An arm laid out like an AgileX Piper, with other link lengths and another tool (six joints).
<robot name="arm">
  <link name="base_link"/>
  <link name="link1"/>
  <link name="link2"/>
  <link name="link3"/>
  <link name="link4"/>
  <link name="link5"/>
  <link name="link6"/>
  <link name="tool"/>
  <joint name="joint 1" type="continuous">
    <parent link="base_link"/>
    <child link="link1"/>
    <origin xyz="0 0 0.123"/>
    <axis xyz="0 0 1"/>
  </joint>
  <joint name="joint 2" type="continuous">
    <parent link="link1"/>
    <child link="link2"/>
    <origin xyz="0 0 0"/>
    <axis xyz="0 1 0"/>
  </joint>
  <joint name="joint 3" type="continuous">
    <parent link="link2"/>
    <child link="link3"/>
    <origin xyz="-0.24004 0 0.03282"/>
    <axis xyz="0 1 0"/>
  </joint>
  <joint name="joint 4" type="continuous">
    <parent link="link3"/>
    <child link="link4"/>
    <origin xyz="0.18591 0 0.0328"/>
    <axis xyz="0.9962 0 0.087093"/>
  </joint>
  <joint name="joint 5" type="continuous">
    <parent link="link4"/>
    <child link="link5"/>
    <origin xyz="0 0 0"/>
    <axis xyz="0 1 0"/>
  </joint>
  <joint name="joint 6" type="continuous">
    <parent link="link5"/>
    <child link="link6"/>
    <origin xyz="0.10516 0 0.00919"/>
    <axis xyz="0.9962 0 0.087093"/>
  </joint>
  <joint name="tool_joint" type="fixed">
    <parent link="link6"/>
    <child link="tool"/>
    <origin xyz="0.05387 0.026 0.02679" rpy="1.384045 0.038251 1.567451"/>
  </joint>
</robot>
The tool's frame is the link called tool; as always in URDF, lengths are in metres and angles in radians. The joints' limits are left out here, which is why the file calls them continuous.
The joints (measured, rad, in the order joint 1, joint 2, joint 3, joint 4, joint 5, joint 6), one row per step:
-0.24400, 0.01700, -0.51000, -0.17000, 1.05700, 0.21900
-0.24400, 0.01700, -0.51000, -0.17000, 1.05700, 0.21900
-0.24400, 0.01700, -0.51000, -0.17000, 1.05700, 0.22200
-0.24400, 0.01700, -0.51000, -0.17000, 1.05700, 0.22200
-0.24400, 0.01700, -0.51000, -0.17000, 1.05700, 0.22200
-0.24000, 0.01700, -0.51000, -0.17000, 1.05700, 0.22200
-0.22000, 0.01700, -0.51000, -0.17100, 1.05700, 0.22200
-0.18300, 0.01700, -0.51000, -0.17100, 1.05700, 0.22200
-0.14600, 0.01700, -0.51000, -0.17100, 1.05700, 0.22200
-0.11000, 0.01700, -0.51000, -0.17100, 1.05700, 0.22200
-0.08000, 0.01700, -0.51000, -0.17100, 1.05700, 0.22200
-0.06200, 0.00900, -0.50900, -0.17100, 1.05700, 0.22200
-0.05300, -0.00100, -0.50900, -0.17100, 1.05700, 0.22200
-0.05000, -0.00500, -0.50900, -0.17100, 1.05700, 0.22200
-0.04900, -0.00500, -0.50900, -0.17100, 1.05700, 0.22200
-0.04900, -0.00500, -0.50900, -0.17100, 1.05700, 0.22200
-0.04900, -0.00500, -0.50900, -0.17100, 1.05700, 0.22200
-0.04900, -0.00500, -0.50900, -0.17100, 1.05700, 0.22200
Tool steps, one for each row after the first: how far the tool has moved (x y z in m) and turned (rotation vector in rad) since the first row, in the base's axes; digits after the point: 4 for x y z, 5 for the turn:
0.0000, 0.0000, 0.0000, 0.00000, 0.00000, 0.00000
0.0000, -0.0001, 0.0001, 0.00246, -0.00107, -0.00135
0.0000, -0.0001, 0.0001, 0.00246, -0.00107, -0.00135
0.0000, -0.0001, 0.0001, 0.00246, -0.00107, -0.00135
0.0001, 0.0002, 0.0001, 0.00246, -0.00106, 0.00265
0.0004, 0.0013, 0.0001, 0.00166, -0.00085, 0.02211
0.0009, 0.0037, 0.0001, 0.00167, -0.00082, 0.05911
0.0014, 0.0061, 0.0001, 0.00169, -0.00079, 0.09611
0.0017, 0.0084, 0.0001, 0.00170, -0.00076, 0.13211
0.0019, 0.0104, 0.0001, 0.00171, -0.00073, 0.16211
0.0013, 0.0116, 0.0003, 0.00066, -0.00764, 0.18011
0.0003, 0.0122, 0.0009, -0.00078, -0.01755, 0.18912
-0.0001, 0.0125, 0.0012, -0.00133, -0.02151, 0.19212
-0.0001, 0.0125, 0.0012, -0.00132, -0.02151, 0.19312
-0.0001, 0.0125, 0.0012, -0.00132, -0.02151, 0.19312
-0.0001, 0.0125, 0.0012, -0.00132, -0.02151, 0.19312
-0.0001, 0.0125, 0.0012, -0.00132, -0.02151, 0.19312

